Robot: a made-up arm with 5 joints. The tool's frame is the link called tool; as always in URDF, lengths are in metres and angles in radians. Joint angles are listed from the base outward. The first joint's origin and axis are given. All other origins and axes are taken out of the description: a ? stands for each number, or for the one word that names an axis. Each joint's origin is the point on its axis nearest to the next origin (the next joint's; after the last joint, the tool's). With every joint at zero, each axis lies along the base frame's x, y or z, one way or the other. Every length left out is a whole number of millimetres.
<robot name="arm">
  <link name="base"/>
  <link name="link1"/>
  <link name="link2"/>
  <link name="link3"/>
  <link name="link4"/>
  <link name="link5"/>
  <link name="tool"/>
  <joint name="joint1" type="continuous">
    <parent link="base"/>
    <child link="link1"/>
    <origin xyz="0 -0.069 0.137"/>
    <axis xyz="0 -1 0"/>
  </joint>
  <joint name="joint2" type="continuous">
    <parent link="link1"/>
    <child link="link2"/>
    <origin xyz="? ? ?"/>
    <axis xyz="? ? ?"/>
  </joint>
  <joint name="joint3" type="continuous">
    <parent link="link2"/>
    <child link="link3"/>
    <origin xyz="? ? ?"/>
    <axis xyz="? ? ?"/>
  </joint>
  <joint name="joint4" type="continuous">
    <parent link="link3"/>
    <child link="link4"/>
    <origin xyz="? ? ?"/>
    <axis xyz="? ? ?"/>
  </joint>
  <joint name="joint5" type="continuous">
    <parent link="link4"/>
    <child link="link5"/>
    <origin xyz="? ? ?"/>
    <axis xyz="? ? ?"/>
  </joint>
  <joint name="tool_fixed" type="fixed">
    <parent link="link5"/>
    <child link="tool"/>
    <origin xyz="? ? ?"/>
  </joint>
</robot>
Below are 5 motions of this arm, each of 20 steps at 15 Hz.
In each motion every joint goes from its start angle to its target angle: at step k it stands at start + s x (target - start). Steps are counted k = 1, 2, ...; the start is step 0. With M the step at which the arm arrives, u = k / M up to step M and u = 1 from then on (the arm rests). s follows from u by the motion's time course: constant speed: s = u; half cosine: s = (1 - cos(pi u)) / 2; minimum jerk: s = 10 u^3 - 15 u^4 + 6 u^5.
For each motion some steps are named. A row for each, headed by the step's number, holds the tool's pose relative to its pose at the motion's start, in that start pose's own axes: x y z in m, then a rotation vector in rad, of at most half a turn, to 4 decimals.
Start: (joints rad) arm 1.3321 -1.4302 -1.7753 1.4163 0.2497
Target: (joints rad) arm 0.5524 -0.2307 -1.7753 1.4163 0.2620
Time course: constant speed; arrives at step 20
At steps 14, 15, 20:
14: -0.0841 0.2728 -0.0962 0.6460 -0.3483 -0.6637
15: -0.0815 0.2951 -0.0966 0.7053 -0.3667 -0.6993
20: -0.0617 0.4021 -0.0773 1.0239 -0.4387 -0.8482

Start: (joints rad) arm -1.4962 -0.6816 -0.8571 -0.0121 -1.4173
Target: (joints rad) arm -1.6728 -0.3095 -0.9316 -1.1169 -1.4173
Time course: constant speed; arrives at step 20
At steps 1, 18, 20:
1: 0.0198 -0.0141 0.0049 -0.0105 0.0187 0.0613
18: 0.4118 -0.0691 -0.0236 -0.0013 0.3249 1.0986
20: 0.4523 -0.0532 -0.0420 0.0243 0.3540 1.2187

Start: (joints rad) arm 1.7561 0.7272 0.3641 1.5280 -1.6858
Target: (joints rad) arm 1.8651 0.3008 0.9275 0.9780 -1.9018
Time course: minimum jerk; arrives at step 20
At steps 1, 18, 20:
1: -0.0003 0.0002 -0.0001 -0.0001 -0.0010 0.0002
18: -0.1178 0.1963 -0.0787 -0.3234 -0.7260 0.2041
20: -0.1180 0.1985 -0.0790 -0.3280 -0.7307 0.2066

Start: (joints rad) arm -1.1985 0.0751 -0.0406 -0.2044 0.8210
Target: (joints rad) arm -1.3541 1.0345 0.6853 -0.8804 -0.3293
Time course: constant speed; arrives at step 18
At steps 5, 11, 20:
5: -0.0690 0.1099 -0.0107 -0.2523 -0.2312 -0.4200
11: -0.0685 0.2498 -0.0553 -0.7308 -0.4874 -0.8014
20: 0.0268 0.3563 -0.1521 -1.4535 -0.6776 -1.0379

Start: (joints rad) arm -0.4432 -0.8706 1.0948 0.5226 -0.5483
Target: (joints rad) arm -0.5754 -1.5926 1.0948 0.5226 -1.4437
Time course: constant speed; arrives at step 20
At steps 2, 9, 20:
2: 0.0038 0.0396 0.0286 -0.0026 -0.0359 -0.0500
9: 0.0454 0.1770 0.1212 -0.0442 -0.1645 -0.2257
20: 0.1907 0.3662 0.2337 -0.2107 -0.3653 -0.4806

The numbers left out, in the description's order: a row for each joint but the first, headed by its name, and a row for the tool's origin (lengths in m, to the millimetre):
joint2: xyz -0.049 0 0.189, axis -1 0 0
joint3: xyz 0 0.277 -0.004, axis 0 0 -1
joint4: xyz -0.387 0.015 0, axis 1 0 0
joint5: xyz 0 -0.277 -0.099, axis 0 1 0
tool: xyz -0.114 0 0.006

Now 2 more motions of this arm.
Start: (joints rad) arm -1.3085 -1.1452 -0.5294 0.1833 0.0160
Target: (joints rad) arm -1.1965 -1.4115 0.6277 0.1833 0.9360
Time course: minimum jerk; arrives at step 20
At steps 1, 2, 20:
1: -0.0003 0.0006 -0.0001 0.0003 0.0006 -0.0012
2: -0.0023 0.0048 -0.0006 0.0019 0.0048 -0.0086
20: 0.0095 0.5456 0.0501 0.7283 0.6219 -0.7922

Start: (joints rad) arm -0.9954 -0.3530 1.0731 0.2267 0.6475
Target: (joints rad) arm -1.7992 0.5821 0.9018 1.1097 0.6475
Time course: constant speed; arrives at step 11
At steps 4, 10, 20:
4: 0.1302 -0.0135 -0.0658 -0.1164 -0.1311 -0.0104
10: 0.2511 -0.1835 0.0113 -0.4036 -0.1018 0.0742
20: 0.2588 -0.2148 0.0458 -0.4536 -0.0658 0.0922

